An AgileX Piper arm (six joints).
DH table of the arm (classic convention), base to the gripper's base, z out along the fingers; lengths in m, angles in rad. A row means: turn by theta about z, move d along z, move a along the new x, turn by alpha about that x. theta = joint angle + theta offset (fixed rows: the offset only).
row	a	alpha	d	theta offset
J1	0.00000	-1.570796	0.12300	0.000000
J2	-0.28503	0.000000	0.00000	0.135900
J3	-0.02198	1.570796	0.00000	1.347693
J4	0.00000	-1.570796	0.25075	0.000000
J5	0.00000	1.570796	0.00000	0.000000
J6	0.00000	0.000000	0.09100	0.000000
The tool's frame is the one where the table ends.
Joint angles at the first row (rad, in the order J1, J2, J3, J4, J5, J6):
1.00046, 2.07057, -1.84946, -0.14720, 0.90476, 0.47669
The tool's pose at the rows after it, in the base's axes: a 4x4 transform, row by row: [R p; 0 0 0 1], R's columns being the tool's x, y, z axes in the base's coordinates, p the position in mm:
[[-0.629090 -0.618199 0.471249 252.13], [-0.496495 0.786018 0.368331 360.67], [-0.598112 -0.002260 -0.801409 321.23], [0 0 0 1]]
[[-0.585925 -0.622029 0.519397 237.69], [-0.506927 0.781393 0.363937 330.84], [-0.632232 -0.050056 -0.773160 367.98], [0 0 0 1]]
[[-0.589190 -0.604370 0.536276 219.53], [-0.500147 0.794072 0.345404 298.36], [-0.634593 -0.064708 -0.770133 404.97], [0 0 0 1]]
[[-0.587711 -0.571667 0.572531 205.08], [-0.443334 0.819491 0.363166 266.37], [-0.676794 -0.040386 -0.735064 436.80], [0 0 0 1]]
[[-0.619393 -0.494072 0.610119 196.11], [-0.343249 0.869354 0.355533 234.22], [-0.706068 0.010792 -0.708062 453.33], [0 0 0 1]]
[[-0.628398 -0.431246 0.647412 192.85], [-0.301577 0.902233 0.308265 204.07], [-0.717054 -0.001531 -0.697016 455.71], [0 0 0 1]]
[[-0.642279 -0.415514 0.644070 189.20], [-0.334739 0.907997 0.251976 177.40], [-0.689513 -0.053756 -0.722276 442.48], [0 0 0 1]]
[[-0.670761 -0.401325 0.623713 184.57], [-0.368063 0.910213 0.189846 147.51], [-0.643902 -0.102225 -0.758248 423.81], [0 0 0 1]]
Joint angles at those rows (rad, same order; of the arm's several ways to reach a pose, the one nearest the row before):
1.00177, 1.93852, -1.84947, -0.24314, 0.96953, 0.41049
1.00176, 1.81953, -1.84946, -0.28104, 1.05632, 0.37029
1.00176, 1.71010, -1.84947, -0.29296, 1.16788, 0.35527
0.99045, 1.60369, -1.83635, -0.30382, 1.20770, 0.37260
0.96246, 1.50442, -1.78392, -0.32236, 1.21964, 0.44742
0.92034, 1.41854, -1.70124, -0.35721, 1.22148, 0.46985
0.86898, 1.33636, -1.57704, -0.35807, 1.22043, 0.42257
0.79478, 1.24889, -1.43861, -0.33882, 1.22041, 0.35508

